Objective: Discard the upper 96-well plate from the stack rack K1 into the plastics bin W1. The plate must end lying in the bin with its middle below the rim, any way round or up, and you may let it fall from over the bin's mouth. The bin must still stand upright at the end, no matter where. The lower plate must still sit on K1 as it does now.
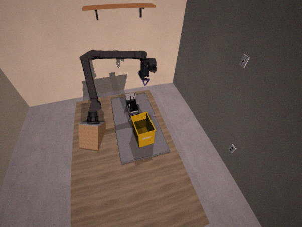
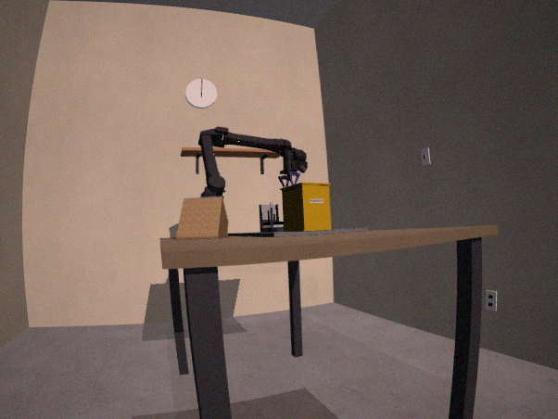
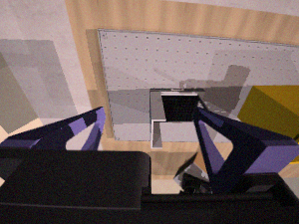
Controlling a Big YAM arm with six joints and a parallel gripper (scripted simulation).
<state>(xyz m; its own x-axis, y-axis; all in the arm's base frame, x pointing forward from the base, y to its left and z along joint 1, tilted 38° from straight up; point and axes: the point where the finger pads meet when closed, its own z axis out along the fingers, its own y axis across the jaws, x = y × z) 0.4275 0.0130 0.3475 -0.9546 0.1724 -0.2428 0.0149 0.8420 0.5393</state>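
Now: hand 190 mm above the black 96-well plate, 130 mm past it and 70 mm to the left of it. The rest, counted from my hand: yellow plastics bin W1: 400 mm to the right, 140 mm below, 140 mm behind.
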